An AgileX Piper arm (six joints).
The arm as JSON. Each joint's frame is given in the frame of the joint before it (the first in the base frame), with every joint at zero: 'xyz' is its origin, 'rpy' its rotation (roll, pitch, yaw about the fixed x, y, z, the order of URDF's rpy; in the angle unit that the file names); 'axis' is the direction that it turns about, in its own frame. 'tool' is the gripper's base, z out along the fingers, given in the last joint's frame.
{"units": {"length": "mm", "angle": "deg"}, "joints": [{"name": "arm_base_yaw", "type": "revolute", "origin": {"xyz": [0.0, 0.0, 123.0], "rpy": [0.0, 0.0, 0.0]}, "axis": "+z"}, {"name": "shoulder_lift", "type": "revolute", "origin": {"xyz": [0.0, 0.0, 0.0], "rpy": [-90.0, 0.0, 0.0]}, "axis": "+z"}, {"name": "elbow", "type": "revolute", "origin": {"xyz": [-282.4, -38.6, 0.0], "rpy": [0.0, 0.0, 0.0]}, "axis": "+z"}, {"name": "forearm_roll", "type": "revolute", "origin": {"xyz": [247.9, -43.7, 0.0], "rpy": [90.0, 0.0, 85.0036]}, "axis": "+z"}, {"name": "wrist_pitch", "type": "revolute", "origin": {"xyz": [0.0, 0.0, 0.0], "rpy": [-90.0, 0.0, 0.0]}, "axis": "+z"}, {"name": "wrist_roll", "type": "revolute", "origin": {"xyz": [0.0, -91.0, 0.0], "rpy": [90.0, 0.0, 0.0]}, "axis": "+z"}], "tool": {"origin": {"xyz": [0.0, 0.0, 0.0], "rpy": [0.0, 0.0, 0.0]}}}
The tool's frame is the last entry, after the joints.
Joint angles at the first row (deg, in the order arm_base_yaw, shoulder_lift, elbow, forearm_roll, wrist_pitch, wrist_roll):
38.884 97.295 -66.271 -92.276 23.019 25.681
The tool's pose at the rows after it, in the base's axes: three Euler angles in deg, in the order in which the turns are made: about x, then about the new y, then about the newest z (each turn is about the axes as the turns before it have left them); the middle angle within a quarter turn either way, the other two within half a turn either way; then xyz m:
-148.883 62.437 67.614 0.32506 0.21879 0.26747
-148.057 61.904 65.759 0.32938 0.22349 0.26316
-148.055 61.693 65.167 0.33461 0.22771 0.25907
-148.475 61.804 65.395 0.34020 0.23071 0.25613
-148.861 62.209 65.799 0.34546 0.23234 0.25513
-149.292 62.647 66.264 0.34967 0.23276 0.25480
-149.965 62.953 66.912 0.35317 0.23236 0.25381
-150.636 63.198 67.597 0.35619 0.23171 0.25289
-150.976 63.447 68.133 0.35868 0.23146 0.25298
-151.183 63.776 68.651 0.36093 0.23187 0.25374
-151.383 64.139 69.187 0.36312 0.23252 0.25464
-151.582 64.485 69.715 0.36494 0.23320 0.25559
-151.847 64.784 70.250 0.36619 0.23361 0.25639
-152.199 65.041 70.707 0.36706 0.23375 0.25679
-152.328 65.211 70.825 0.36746 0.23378 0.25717
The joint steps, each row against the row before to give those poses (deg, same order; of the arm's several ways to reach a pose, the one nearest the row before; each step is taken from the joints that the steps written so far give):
-0.008 1.227 -0.562 -1.359 -1.242 0.000
-0.002 1.433 -0.965 -1.027 -0.624 0.001
-0.038 1.551 -1.209 -0.537 -0.167 0.018
-0.145 1.412 -1.287 -0.189 0.095 0.021
-0.238 1.074 -1.222 -0.116 0.203 0.022
-0.273 0.737 -0.906 -0.116 0.206 0.022
-0.305 0.593 -0.599 -0.101 0.162 0.021
-0.296 0.486 -0.481 -0.039 0.124 0.008
-0.215 0.365 -0.520 0.096 0.082 0.002
-0.100 0.354 -0.634 0.209 0.188 -0.005
-0.059 0.365 -0.676 0.233 0.244 0.002
-0.021 0.311 -0.612 0.250 0.265 -0.005
-0.003 0.208 -0.438 0.219 0.271 0.004
0.000 0.151 -0.274 0.097 0.277 0.000
0.000 0.053 -0.130 -0.027 0.153 -0.004

